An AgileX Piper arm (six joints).
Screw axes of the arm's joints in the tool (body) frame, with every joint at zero. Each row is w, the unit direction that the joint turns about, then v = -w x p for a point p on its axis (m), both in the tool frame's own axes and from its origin. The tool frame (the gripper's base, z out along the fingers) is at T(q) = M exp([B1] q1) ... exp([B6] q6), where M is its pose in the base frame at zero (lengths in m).
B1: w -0.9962 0 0.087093 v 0 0.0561 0
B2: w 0 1 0 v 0.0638 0 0.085
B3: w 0 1 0 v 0.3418 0 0.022
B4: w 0 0 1 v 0 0 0
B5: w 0 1 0 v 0.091 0 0
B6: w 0 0 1 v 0 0 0
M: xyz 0.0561 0 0.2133 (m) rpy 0 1.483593 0 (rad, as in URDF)
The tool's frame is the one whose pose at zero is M.
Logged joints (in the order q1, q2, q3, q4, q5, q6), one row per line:
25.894 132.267 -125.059 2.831 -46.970 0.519
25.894 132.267 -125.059 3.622 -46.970 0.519
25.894 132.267 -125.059 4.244 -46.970 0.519
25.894 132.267 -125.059 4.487 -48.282 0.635
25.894 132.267 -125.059 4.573 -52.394 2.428
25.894 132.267 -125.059 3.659 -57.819 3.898
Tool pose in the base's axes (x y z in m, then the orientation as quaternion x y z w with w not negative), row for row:
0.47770 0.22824 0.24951 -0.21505 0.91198 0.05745 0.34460
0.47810 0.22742 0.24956 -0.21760 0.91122 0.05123 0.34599
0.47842 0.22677 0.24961 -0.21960 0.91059 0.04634 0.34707
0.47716 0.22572 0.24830 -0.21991 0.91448 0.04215 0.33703
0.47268 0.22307 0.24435 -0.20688 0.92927 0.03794 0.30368
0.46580 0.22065 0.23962 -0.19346 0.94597 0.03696 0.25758
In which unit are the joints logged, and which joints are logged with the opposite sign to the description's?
The joints are logged in degrees. Opposite sign: q4, q5.
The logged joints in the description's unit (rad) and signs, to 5 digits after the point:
0.45194 2.30849 -2.18269 -0.04941 0.81978 0.00906
0.45194 2.30849 -2.18269 -0.06322 0.81978 0.00906
0.45194 2.30849 -2.18269 -0.07407 0.81978 0.00906
0.45194 2.30849 -2.18269 -0.07831 0.84268 0.01108
0.45194 2.30849 -2.18269 -0.07981 0.91445 0.04238
0.45194 2.30849 -2.18269 -0.06386 1.00913 0.06803

